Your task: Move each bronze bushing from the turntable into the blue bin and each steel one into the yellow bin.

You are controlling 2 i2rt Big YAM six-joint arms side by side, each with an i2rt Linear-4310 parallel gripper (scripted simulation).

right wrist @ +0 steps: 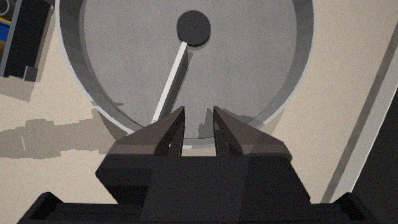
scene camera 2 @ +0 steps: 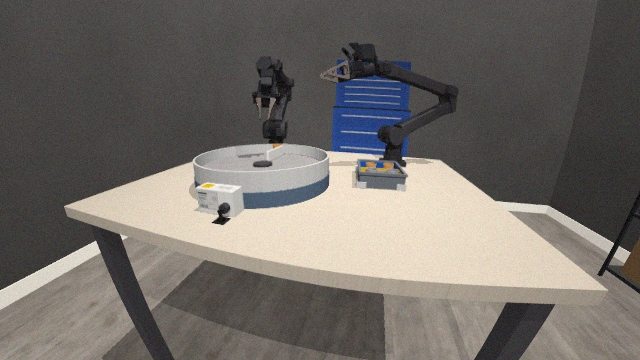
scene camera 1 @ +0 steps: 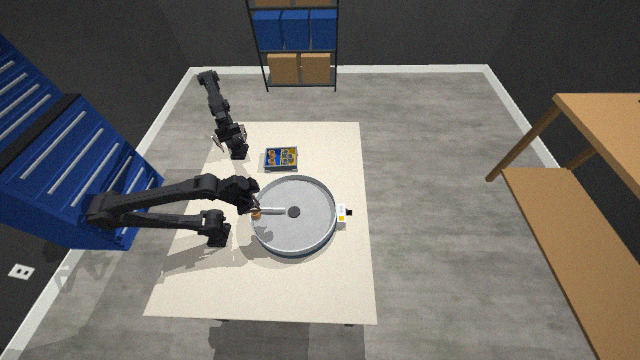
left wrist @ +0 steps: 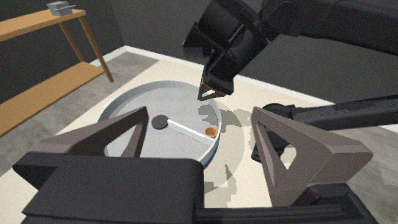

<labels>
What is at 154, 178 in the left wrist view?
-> My left gripper.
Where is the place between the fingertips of my right gripper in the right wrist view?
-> At 198, 111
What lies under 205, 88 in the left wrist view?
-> My right gripper.
</labels>
